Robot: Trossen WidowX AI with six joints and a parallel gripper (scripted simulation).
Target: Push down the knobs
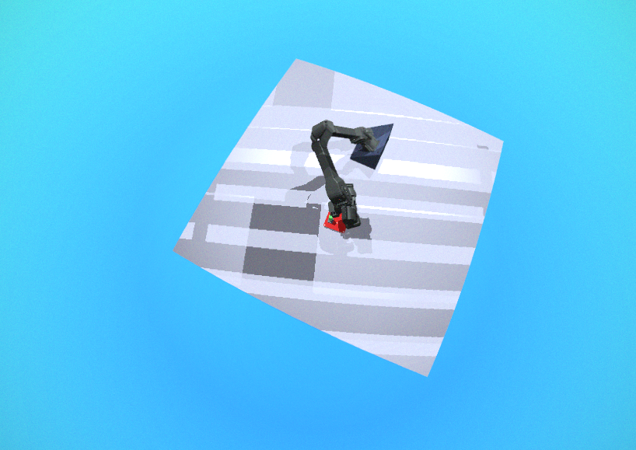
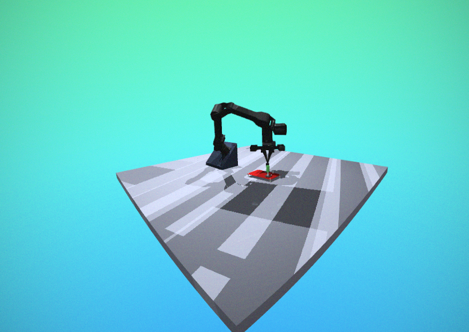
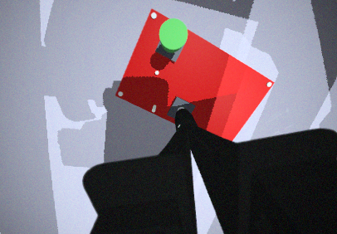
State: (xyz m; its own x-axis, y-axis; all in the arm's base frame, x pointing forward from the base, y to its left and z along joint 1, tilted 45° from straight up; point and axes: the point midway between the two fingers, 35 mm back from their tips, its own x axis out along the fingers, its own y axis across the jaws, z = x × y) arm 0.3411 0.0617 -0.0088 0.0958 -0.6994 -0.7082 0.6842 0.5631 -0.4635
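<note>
Now: gripper tip 3 cm above the potentiometer. The rest, counted from my gripper tip: green knob: 5 cm to the right, 5 cm ahead, 1 cm below.
</note>
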